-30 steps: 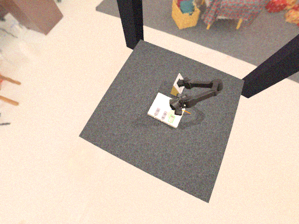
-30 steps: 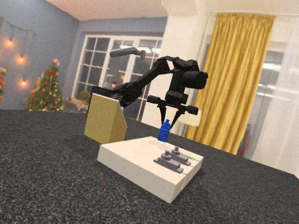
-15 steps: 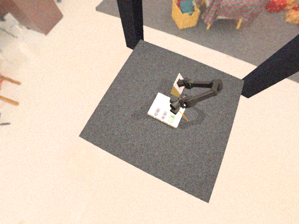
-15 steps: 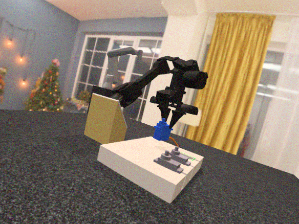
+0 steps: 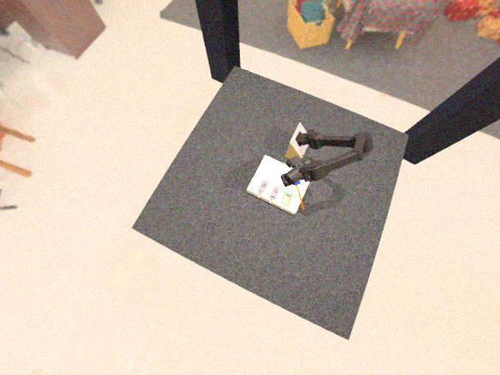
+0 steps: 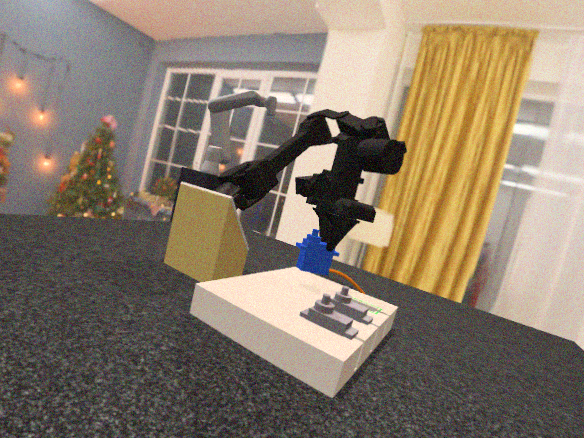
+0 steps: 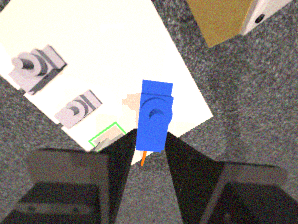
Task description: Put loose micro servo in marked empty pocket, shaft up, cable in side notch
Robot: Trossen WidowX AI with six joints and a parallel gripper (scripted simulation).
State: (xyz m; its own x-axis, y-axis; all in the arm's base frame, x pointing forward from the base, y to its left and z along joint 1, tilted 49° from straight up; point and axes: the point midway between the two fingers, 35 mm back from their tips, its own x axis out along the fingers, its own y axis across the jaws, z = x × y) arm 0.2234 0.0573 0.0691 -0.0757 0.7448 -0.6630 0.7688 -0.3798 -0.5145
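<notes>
My gripper tip is now 10 cm above the white deck, 7 cm to the left of it and 1 cm past it.
</notes>
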